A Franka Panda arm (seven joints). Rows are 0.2 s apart.
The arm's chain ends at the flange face. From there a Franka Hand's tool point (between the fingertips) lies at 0.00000 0.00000 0.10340 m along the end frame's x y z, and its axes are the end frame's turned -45 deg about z.
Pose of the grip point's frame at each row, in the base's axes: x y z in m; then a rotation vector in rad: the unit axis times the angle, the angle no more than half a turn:
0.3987 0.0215 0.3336 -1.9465 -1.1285 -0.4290
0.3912 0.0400 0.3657 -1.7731 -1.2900 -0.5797
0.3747 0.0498 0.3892 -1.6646 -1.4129 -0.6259
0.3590 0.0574 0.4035 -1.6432 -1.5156 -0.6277
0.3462 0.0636 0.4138 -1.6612 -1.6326 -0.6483
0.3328 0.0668 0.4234 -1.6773 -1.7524 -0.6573
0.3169 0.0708 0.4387 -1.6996 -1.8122 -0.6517
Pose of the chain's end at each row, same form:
0.4097 -0.0604 0.3957 -2.1960 -0.2931 0.0009
0.4024 -0.0467 0.4210 -2.0784 -0.5004 -0.1271
0.3895 -0.0373 0.4429 -2.0201 -0.6495 -0.1693
0.3751 -0.0268 0.4613 -2.0373 -0.7490 -0.1883
0.3591 -0.0162 0.4783 -2.0908 -0.8448 -0.2407
0.3425 -0.0079 0.4943 -2.1447 -0.9439 -0.2847
0.3245 -0.0004 0.5133 -2.1854 -0.9884 -0.3017

